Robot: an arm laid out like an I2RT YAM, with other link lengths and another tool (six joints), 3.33 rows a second.
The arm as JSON. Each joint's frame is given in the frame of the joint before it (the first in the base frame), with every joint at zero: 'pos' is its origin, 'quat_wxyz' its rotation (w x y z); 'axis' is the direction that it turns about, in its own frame. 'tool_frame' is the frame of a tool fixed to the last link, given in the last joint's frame.
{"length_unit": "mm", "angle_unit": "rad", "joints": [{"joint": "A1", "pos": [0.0, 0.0, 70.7], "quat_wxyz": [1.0, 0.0, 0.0, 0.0], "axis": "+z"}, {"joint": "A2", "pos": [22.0, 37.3, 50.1], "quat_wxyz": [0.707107, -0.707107, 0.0, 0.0], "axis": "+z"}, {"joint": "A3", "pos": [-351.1, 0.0, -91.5], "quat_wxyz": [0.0, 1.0, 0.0, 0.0], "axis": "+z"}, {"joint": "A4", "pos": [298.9, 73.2, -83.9], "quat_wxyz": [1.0, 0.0, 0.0, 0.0], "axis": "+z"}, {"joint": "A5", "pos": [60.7, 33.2, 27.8], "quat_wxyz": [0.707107, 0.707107, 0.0, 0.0], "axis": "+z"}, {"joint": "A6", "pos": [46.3, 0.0, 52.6], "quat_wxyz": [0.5, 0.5, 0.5, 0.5], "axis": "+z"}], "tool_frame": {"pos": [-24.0, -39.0, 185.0], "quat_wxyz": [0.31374, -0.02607, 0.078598, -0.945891]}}
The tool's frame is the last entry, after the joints.
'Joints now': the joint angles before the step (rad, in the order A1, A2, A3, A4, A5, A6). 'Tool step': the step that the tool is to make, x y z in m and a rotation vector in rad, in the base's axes. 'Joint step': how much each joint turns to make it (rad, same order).
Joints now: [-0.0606, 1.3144, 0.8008, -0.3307, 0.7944, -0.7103]
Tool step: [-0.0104, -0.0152, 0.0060, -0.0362, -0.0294, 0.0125]
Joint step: [-0.0545, -0.0621, -0.0619, 0.1031, -0.0232, -0.1005]
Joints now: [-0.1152, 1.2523, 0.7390, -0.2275, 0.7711, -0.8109]
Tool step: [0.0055, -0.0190, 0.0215, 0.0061, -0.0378, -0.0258]
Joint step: [-0.0632, 0.0003, 0.0523, -0.0007, -0.0358, -0.0216]
